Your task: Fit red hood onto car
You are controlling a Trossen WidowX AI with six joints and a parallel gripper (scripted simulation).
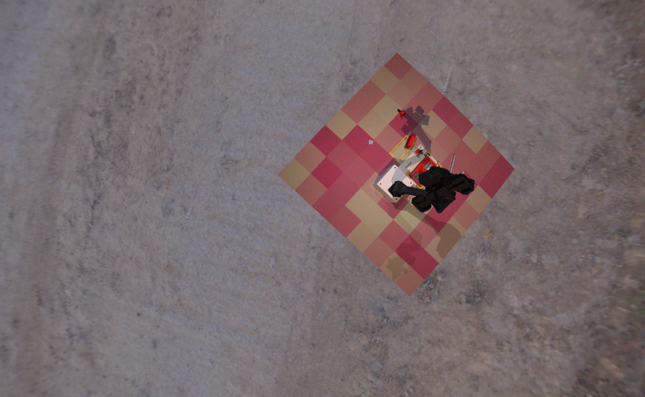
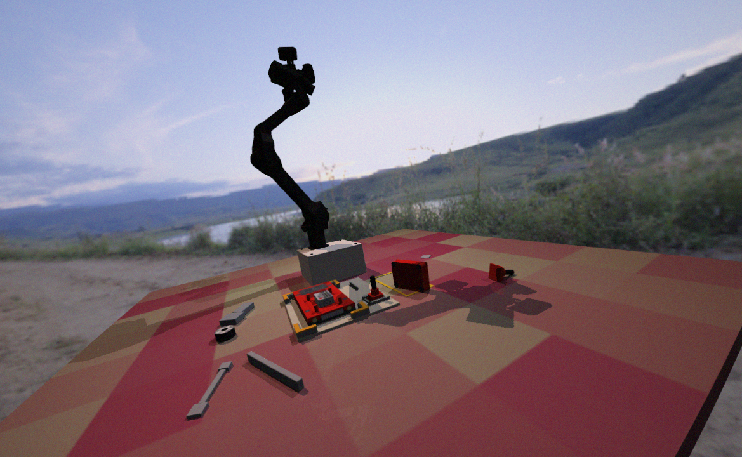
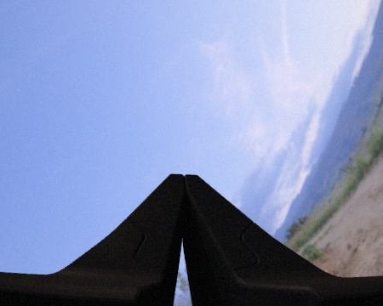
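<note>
Now: gripper tip 530 mm short of the red hood, 130 mm to the right of it and 740 mm above it. From my gripper tip the other things lie so: grey bar (670 mm ahead, 220 mm to the right, 770 mm below).
</note>
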